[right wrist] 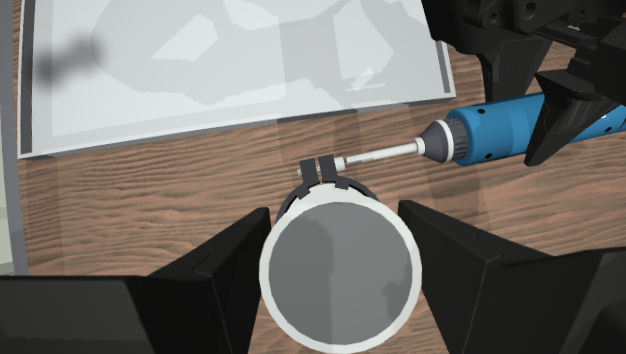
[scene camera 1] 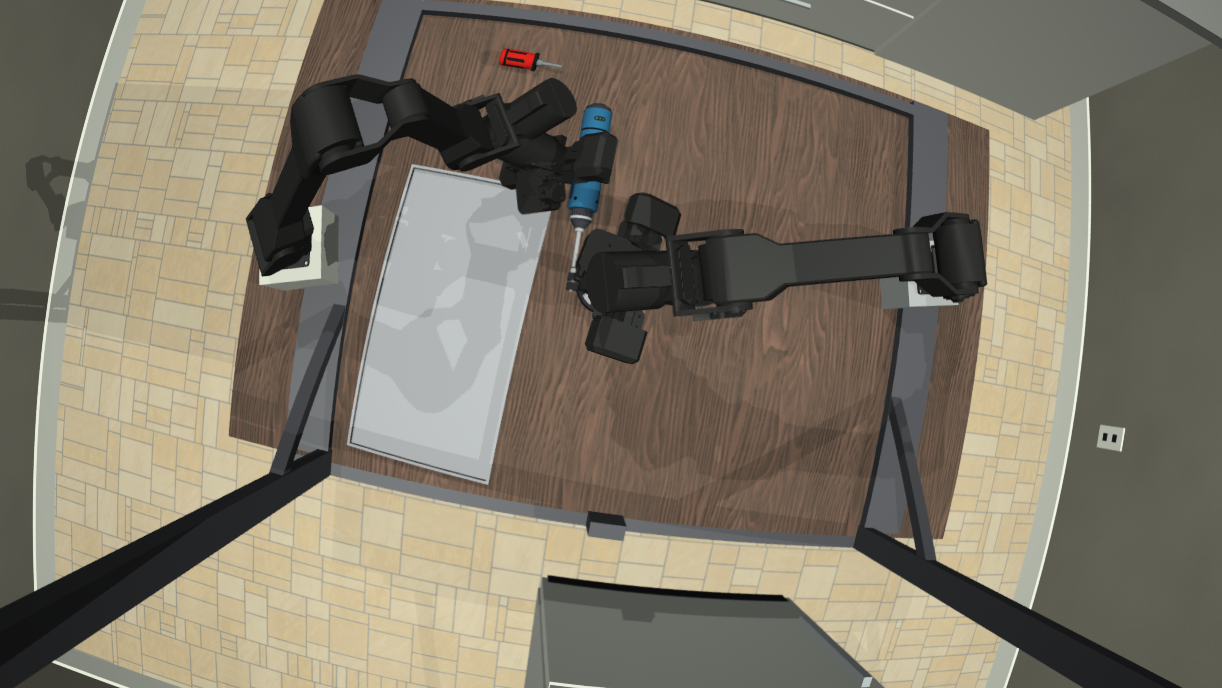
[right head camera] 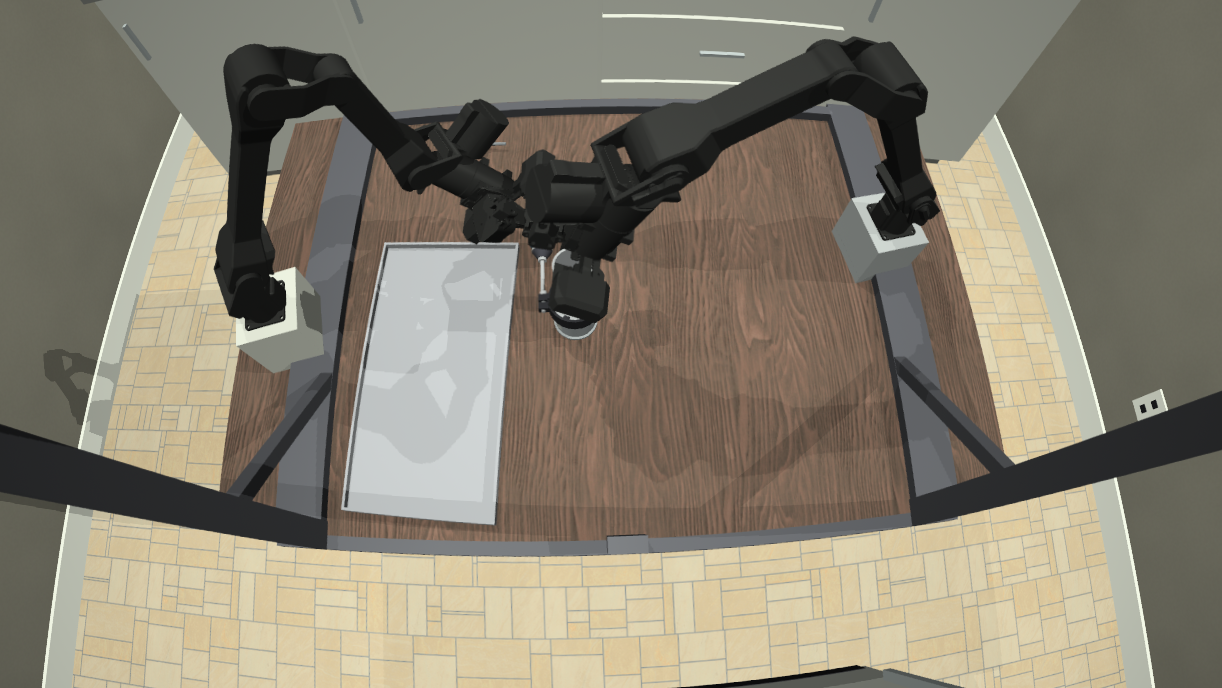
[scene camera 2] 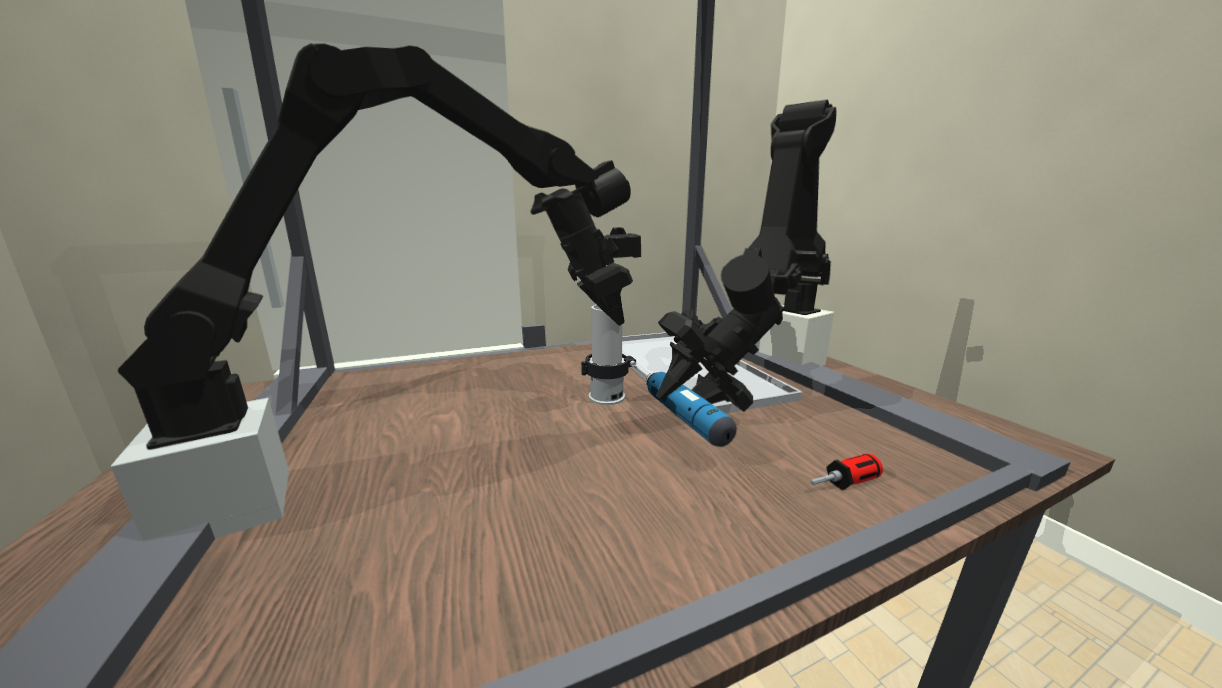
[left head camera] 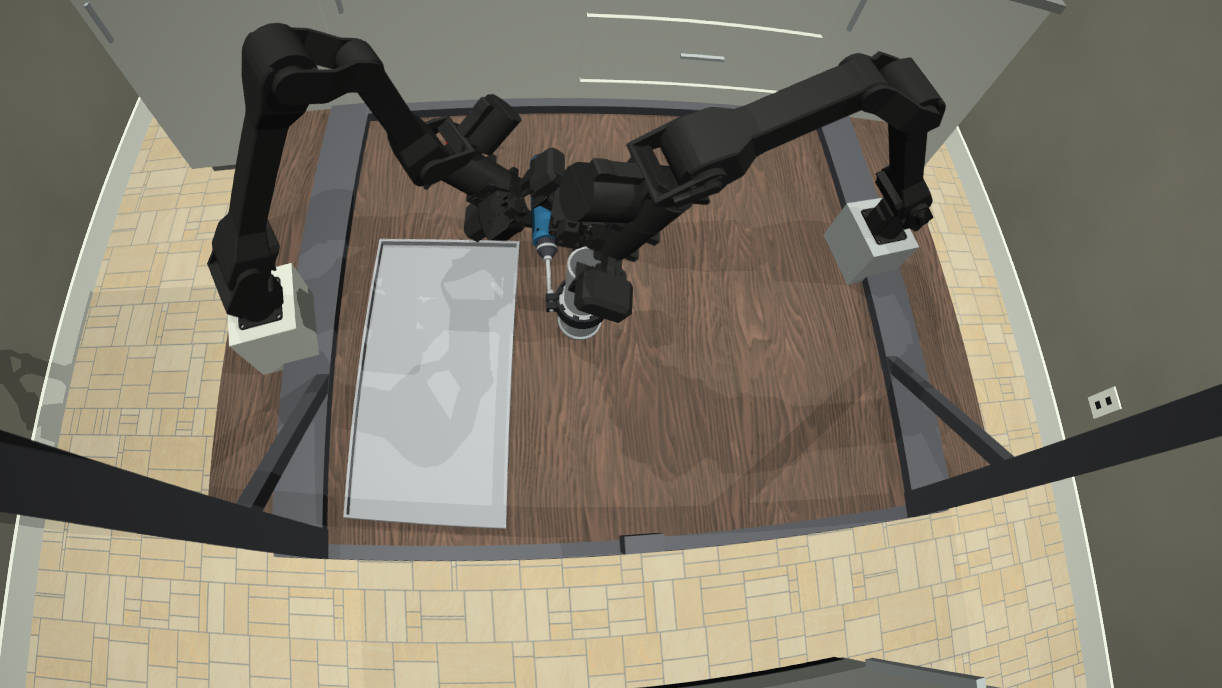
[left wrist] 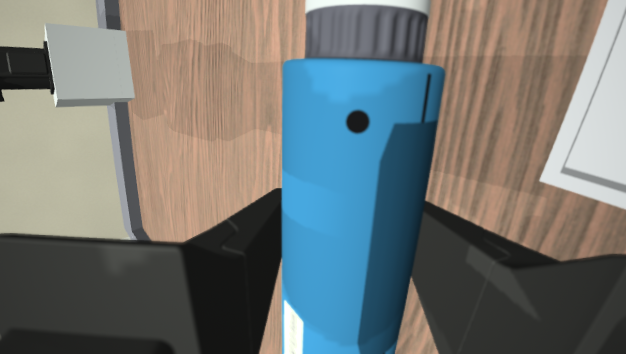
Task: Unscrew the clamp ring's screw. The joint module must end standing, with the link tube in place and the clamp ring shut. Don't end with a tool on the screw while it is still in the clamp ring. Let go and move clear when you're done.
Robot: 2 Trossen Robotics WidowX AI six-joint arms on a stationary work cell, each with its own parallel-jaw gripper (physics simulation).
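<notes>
The joint module point(scene camera 2: 606, 389) point(left head camera: 579, 331) stands upright, with the pale link tube point(scene camera 2: 606, 340) point(right wrist: 265, 272) in its top and the black clamp ring point(scene camera 2: 605, 370) around it. The screw point(right wrist: 340, 164) sits through the ring's two lugs, its thread end showing beyond them. My right gripper point(right wrist: 334, 214) point(scene camera 2: 612, 314) is shut on the link tube's upper part. My left gripper point(left wrist: 342, 202) point(scene camera 2: 689, 396) is shut on the blue electric screwdriver point(left wrist: 350, 150) point(right wrist: 500, 130) point(scene camera 1: 584, 198). The bit point(right wrist: 382, 153) points at the screw head, its tip very close; I cannot tell whether they touch.
A red screwdriver point(scene camera 1: 518, 59) point(scene camera 2: 859, 469) lies on the table near its back edge. A shallow white tray point(left head camera: 427, 478) point(scene camera 1: 427, 427) lies at the left in the head views, beside the joint module. Grey frame bars edge the table. Both arms reach in close together over the middle.
</notes>
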